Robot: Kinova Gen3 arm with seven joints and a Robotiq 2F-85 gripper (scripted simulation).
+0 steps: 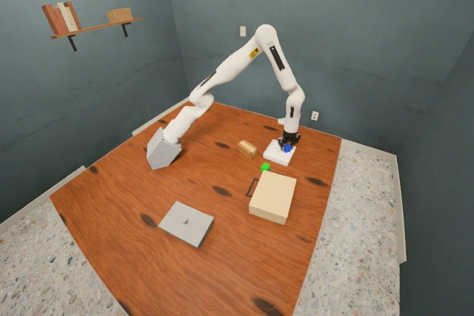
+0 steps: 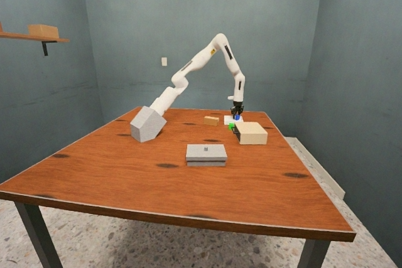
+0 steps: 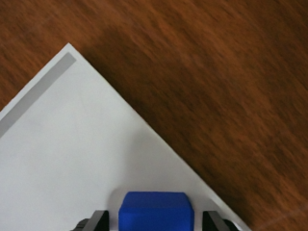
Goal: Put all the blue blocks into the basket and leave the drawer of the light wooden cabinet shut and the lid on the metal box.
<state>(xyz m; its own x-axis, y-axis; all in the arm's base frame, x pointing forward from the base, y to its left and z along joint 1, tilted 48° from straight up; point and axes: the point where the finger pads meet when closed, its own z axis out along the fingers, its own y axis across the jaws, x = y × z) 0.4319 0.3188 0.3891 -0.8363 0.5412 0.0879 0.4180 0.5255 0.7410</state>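
Right now the white basket is 40 mm to the right of my hand, 20 mm below it and 20 mm behind it. From my hand the other things lie so: small box 170 mm to the right, 150 mm behind; then green block 200 mm to the right, 10 mm below, 10 mm ahead; then red block 180 mm to the right, 130 mm behind, 10 mm below.
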